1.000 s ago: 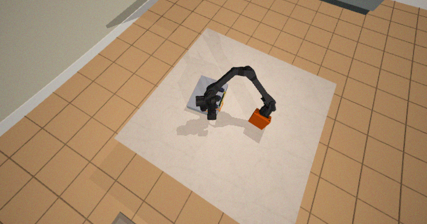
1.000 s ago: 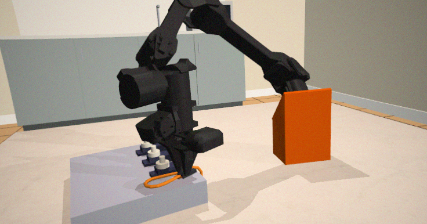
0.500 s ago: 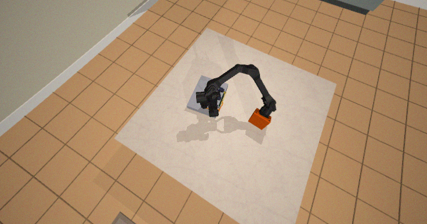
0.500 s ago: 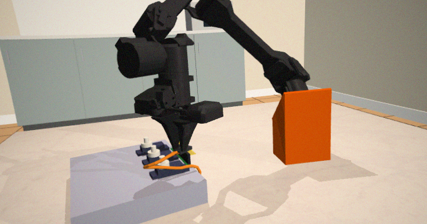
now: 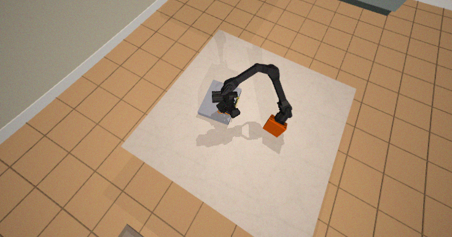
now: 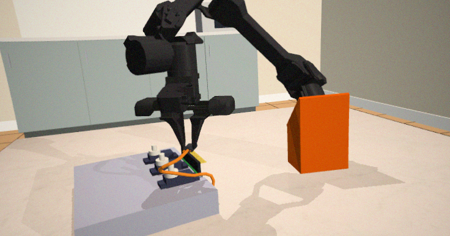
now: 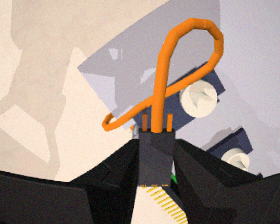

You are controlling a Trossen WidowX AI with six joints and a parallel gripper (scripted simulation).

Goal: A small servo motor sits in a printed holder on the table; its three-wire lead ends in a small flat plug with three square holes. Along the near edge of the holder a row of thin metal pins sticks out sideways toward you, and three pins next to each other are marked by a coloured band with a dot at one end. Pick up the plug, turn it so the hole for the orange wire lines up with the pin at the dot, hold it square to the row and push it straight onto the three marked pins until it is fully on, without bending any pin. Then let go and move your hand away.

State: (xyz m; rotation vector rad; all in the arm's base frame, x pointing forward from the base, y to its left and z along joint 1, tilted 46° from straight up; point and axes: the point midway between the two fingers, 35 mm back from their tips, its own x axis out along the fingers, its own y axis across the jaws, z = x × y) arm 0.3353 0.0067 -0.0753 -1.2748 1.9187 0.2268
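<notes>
My gripper tip is 2 cm past the dark header strip, 8 cm to the left of it and 6 cm above it. Round my gripper tip: grey printed holder: 14 cm ahead, 7 cm to the right, 9 cm below.
</notes>
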